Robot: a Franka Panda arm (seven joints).
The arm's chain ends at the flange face. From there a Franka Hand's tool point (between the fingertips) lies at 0.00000 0.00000 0.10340 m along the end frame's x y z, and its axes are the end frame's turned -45 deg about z.
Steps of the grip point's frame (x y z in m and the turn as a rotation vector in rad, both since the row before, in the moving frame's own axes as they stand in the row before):
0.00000, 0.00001, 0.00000, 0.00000, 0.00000, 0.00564
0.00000, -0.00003, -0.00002, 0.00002, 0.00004, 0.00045
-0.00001, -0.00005, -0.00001, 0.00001, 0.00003, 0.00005
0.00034, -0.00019, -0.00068, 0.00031, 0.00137, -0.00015
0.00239, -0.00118, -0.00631, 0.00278, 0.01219, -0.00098
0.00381, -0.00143, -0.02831, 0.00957, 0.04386, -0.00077
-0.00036, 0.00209, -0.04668, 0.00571, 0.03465, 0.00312
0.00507, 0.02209, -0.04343, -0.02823, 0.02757, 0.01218
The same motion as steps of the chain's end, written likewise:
0.00001, 0.00001, 0.00000, 0.00000, 0.00000, 0.00564
-0.00002, -0.00002, -0.00002, 0.00004, 0.00001, 0.00045
-0.00004, -0.00003, -0.00001, 0.00003, 0.00001, 0.00005
0.00003, -0.00025, -0.00068, 0.00119, 0.00075, -0.00015
0.00017, -0.00143, -0.00630, 0.01059, 0.00665, -0.00098
-0.00082, 0.00020, -0.02821, 0.03778, 0.02425, -0.00077
-0.00090, 0.00468, -0.04662, 0.02854, 0.02046, 0.00312
0.01513, 0.01196, -0.04335, -0.00047, 0.03946, 0.01218

